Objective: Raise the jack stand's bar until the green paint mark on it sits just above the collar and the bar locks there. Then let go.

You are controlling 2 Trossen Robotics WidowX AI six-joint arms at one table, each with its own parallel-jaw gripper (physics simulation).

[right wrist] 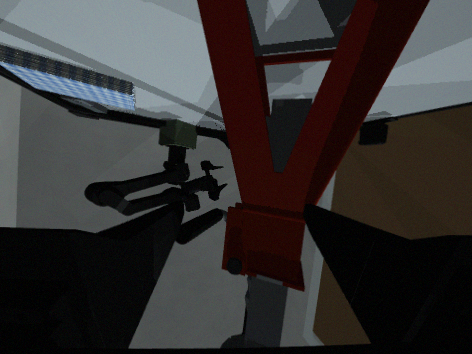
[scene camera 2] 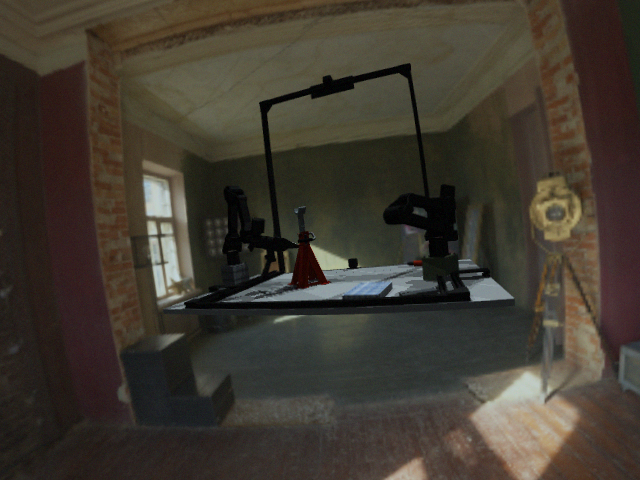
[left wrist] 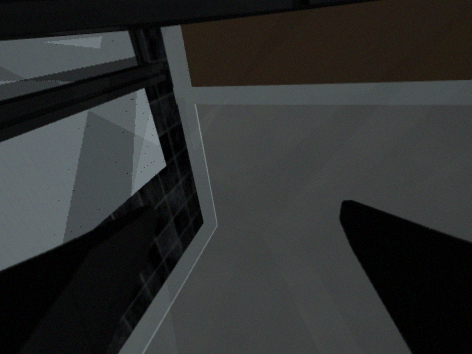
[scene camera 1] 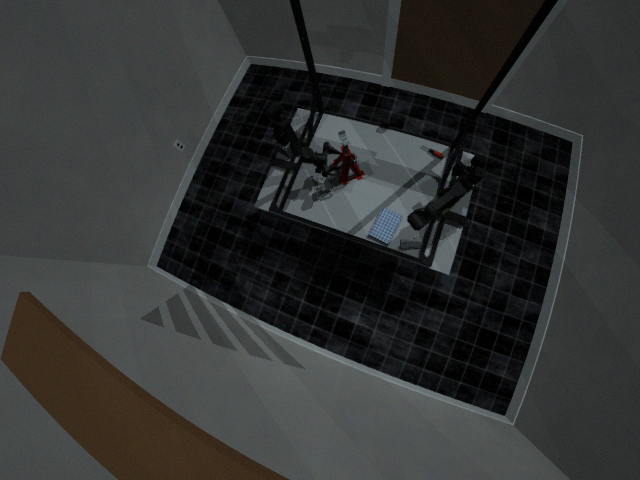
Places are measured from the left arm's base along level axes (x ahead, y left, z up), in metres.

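Where they show: left gripper, fingertip midpoint: (right wrist: 225, 175) (scene camera 2: 451, 225) (left wrist: 247, 212); right gripper, fingertip midpoint: (right wrist: 245, 208) (scene camera 2: 298, 246) (scene camera 1: 341, 160); left arm's base, link origin: (right wrist: 177, 146) (scene camera 2: 439, 255); right arm's base, link origin: (scene camera 2: 233, 264) (scene camera 1: 284, 140).
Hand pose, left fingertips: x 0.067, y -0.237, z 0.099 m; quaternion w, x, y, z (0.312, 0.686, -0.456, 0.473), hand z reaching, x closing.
Observation:
Each offset is from my left fingertips to the top centre of the thing. "pt": to the spot under its first point.
A red jack stand (scene camera 1: 349, 168) (scene camera 2: 306, 264) (right wrist: 227, 125) stands upright on the white table, left of the middle in both scene views. Its grey bar @(0.442 m ahead, 0.504 m left, 0.159 m up) (scene camera 1: 345, 143) (scene camera 2: 301, 221) (right wrist: 267, 307) rises from the red collar @(0.445 m ahead, 0.516 m left, 0.044 m up) (right wrist: 265, 237). The green paint mark does not show clearly in any view. A dark lever @(pt 0.394 m ahead, 0.548 m left, 0.010 m up) (right wrist: 200, 227) sticks out beside the collar. My right gripper (scene camera 1: 339, 158) (scene camera 2: 296, 244) (right wrist: 245, 208) is open and empty, close to the stand, its fingertips on either side of the collar area in the right wrist view. My left gripper (left wrist: 247, 212) (right wrist: 225, 175) is open and empty, far from the stand.
A blue checked block @(0.027 m ahead, 0.544 m left, 0.161 m down) (scene camera 1: 386, 226) (scene camera 2: 368, 289) (right wrist: 85, 90) lies near the table's front edge. An orange-handled tool @(0.222 m ahead, 0.030 m left, 0.160 m down) (scene camera 1: 436, 153) (scene camera 2: 415, 262) lies at the back right. A small black object @(pt 0.524 m ahead, 0.150 m left, 0.151 m down) (scene camera 2: 352, 262) (right wrist: 374, 133) is at the back edge. A black frame (scene camera 2: 267, 155) rises over the table.

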